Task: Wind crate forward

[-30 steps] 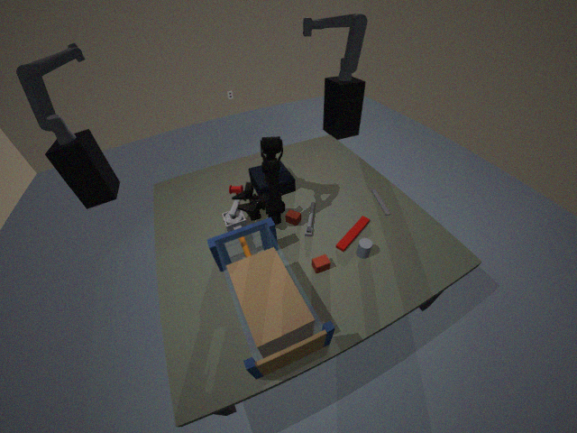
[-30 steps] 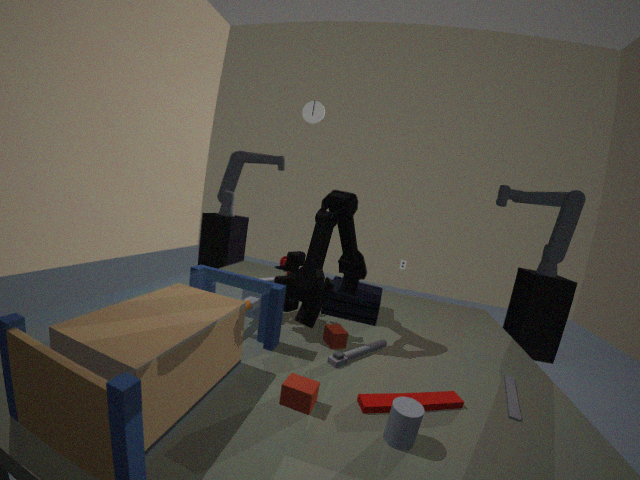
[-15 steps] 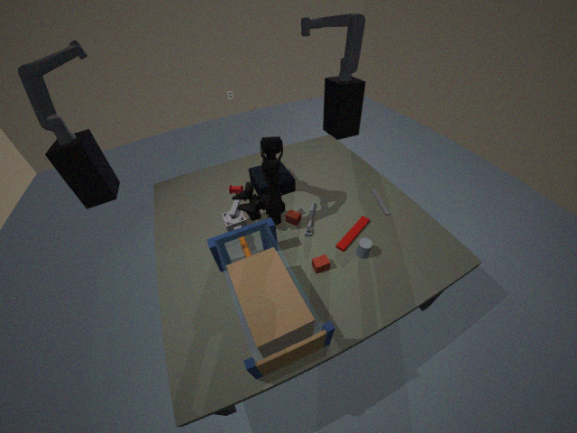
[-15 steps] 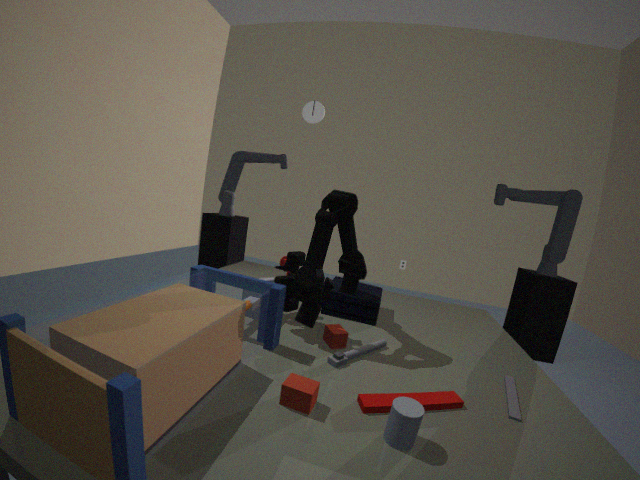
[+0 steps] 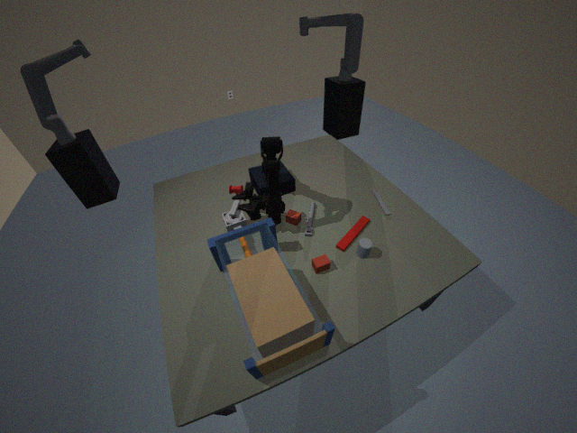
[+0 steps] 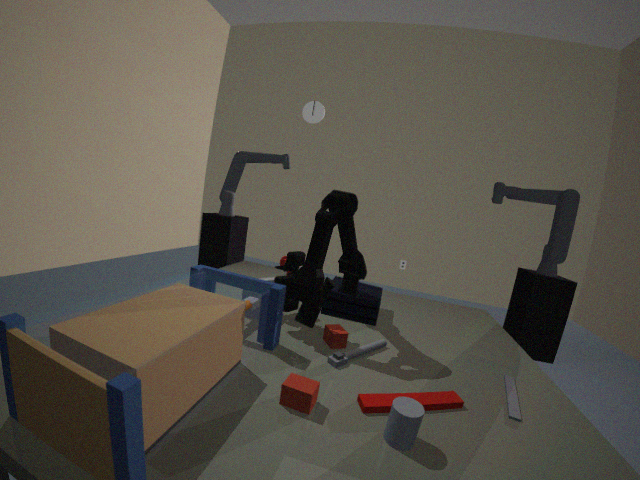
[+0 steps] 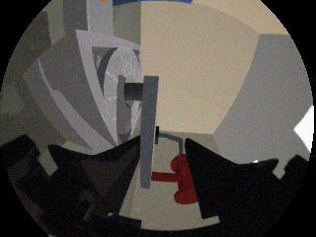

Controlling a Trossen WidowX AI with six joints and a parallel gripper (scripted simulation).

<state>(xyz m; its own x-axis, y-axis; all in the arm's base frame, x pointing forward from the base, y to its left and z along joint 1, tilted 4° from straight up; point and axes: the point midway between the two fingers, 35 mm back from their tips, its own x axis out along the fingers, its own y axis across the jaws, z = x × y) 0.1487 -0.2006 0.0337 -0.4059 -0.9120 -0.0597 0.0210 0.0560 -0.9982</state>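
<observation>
Right now my gripper tip is 1 cm to the right of the winch handle, 1 cm past it and 1 cm above it. The rest, counted from my gripper tip: hand winch: 10 cm below, 3 cm to the right, 3 cm ahead; then red knob: 4 cm behind, 3 cm to the left, 2 cm above; then red bar: 46 cm to the left, 31 cm ahead, 12 cm below.
</observation>
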